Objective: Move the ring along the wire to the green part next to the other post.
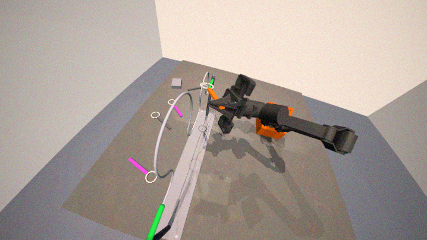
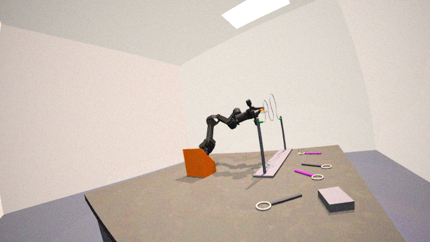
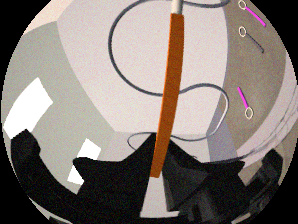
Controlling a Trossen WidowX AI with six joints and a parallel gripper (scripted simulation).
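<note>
The ring with orange handle lies 9 cm to the right of my gripper tip and 2 cm below it. Round my gripper tip: grey block (27 cm ahead, 55 cm to the right, 36 cm below).
</note>
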